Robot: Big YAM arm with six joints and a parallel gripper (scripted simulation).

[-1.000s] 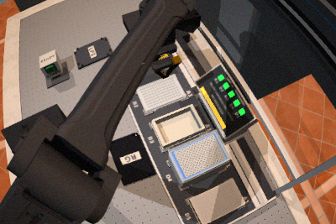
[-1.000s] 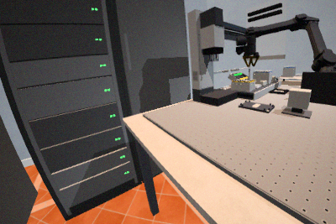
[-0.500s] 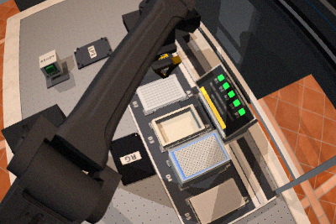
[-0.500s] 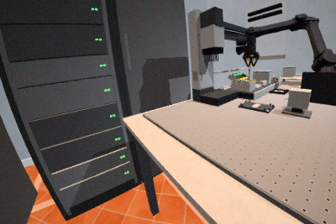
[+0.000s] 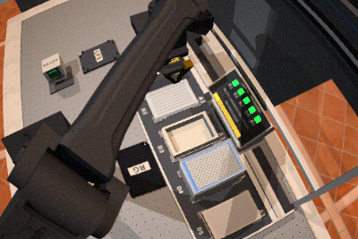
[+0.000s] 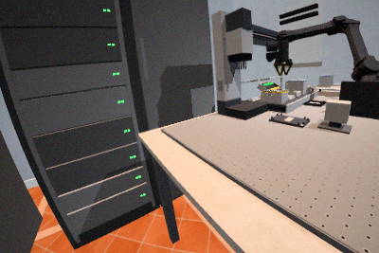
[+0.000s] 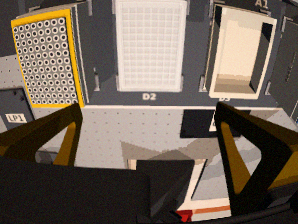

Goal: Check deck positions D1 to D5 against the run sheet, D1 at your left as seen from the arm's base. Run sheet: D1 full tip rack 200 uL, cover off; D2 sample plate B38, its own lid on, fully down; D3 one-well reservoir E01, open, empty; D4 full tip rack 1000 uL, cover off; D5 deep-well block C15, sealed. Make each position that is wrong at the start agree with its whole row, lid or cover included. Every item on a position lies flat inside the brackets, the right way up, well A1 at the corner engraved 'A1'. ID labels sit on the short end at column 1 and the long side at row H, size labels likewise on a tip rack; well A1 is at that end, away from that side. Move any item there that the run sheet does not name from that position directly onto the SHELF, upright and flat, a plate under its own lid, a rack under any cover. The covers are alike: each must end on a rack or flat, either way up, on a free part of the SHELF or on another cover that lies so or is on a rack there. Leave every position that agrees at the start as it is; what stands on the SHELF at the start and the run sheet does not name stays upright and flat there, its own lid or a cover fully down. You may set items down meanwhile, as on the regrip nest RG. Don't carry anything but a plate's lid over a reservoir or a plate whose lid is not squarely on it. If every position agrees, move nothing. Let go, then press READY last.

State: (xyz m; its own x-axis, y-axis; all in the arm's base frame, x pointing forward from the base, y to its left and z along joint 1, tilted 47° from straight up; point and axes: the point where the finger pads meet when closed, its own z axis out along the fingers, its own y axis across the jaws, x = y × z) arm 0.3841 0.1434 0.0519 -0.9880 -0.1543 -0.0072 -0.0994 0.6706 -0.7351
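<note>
My gripper is now 1 cm short of the one-well reservoir, 13 cm to the left of it and 15 cm above it. From my hand the other things lie so: blue-framed tip rack 3 cm ahead, 24 cm to the right, 9 cm below; yellow-framed tip rack 13 cm to the left, 11 cm below; black regrip nest 14 cm behind, 16 cm to the right, 20 cm below.
</note>
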